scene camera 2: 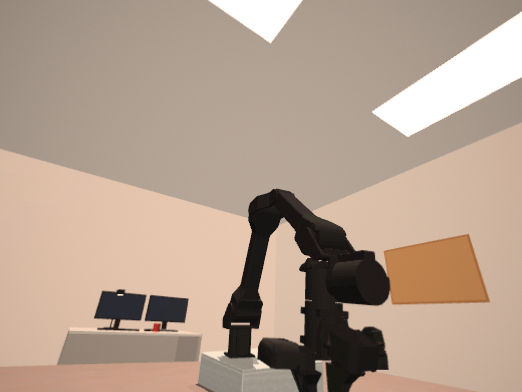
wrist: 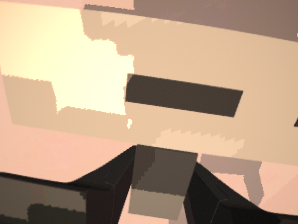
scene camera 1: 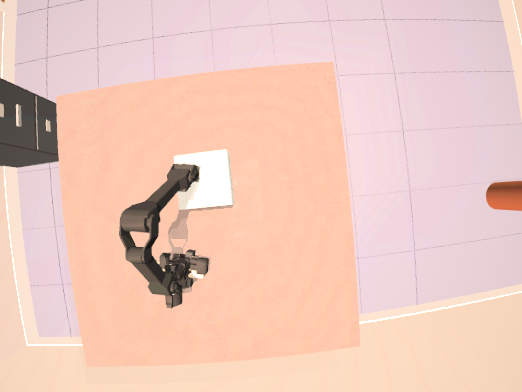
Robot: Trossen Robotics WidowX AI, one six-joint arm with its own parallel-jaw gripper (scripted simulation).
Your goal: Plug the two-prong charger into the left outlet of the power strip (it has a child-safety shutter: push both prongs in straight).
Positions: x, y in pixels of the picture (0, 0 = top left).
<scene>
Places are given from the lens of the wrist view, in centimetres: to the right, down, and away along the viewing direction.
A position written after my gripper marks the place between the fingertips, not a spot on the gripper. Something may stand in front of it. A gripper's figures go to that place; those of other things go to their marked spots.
my gripper [wrist: 158, 154]: 1, 3, 11
charger [wrist: 161, 176]: 1, 3, 8
</scene>
